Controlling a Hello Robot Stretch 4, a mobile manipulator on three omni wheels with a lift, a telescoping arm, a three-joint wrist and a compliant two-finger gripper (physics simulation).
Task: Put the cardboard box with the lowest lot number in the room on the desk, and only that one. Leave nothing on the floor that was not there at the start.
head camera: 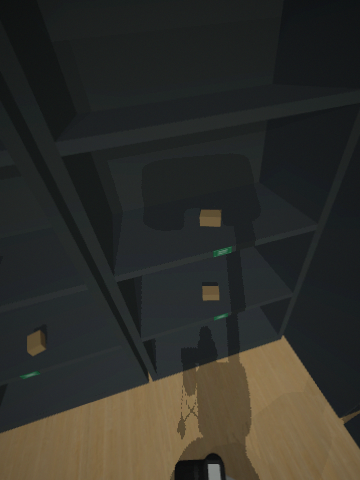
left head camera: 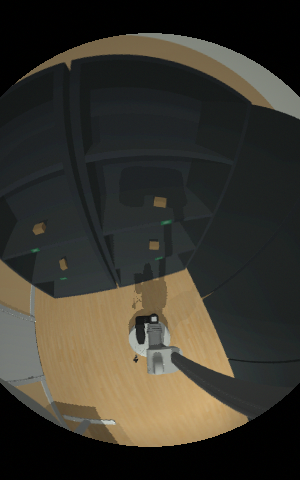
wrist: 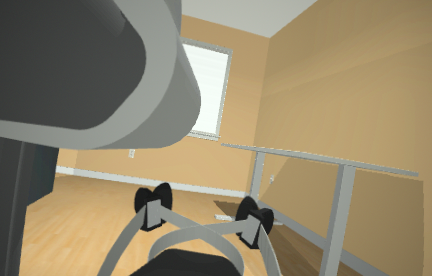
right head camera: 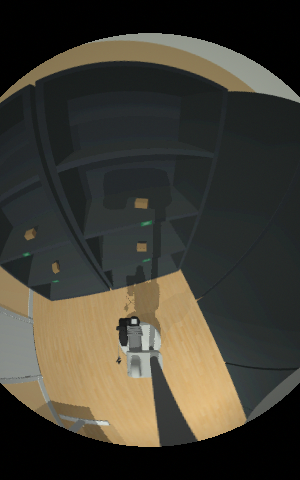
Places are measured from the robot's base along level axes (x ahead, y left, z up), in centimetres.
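Pixels of known places: gripper, fingertip midpoint: (left head camera: 142, 362) (wrist: 204, 205) (right head camera: 125, 364).
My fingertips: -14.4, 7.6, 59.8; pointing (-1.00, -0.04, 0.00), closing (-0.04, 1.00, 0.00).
Behind a point stands the place of what it marks, as x, y, z.
A cardboard box (head camera: 210, 218) @(88.3, -6.6, 100.5) (left head camera: 160, 202) @(88.2, -7.2, 100.1) (right head camera: 141, 203) @(88.2, -7.2, 100.2) sits on a middle shelf of the right unit. A second box (head camera: 210, 292) @(83.8, -5.5, 55.5) (left head camera: 154, 245) @(82.9, -6.2, 55.4) (right head camera: 141, 247) @(83.0, -5.9, 55.1) sits one shelf below. In the left unit, an upper box (left head camera: 39, 228) @(63.0, 80.6, 100.4) (right head camera: 30, 234) @(62.9, 80.1, 100.1) and a lower box (head camera: 36, 343) @(59.6, 80.6, 55.6) (left head camera: 63, 264) @(59.6, 80.1, 55.6) (right head camera: 55, 267) @(59.9, 80.2, 55.5) sit on separate shelves. No lot number is readable. My gripper (wrist: 204, 205) @(-14.4, 7.6, 59.8) is open and empty, away from the boxes. The desk (wrist: 337, 220) @(-133.2, 76.0, 36.5) stands beyond it, right in the wrist view; its top shows edge-on.
The dark right shelf unit (head camera: 200, 124) @(71.4, -3.0, 140.5) stands ahead, with the left unit beside it. Green labels (head camera: 222, 251) @(73.1, -9.7, 94.9) (head camera: 221, 316) @(73.2, -10.1, 49.1) (head camera: 30, 374) @(48.4, 80.5, 49.4) are on shelf edges. A dark tall panel (left head camera: 260, 250) @(45.3, -80.7, 97.1) (right head camera: 250, 250) @(44.8, -79.1, 96.1) bounds the right side. My robot's shadow falls across the floor and right unit.
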